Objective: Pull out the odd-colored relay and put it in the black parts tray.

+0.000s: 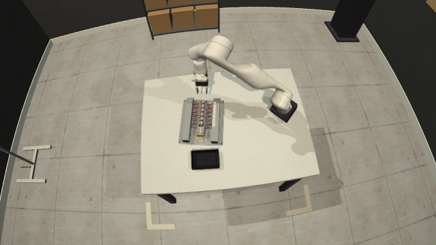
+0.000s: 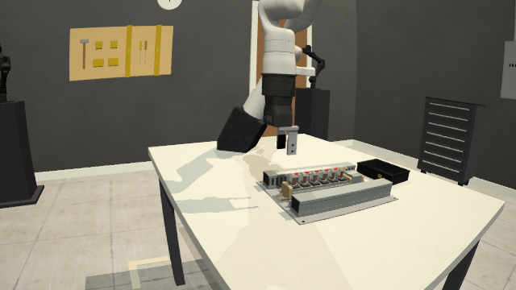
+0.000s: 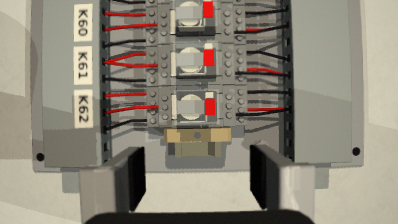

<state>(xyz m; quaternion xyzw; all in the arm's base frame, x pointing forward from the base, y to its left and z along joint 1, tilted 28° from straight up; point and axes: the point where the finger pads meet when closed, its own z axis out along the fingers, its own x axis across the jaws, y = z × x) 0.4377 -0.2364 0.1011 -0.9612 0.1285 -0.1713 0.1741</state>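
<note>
Now: the clear relay 30 mm ahead of my hand, 170 mm to the left of it and 90 mm below it. From my hand the other things lie so: black parts tray: 40 mm ahead, 400 mm to the left, 120 mm below; relay panel: 30 mm ahead, 130 mm to the left, 120 mm below.
</note>
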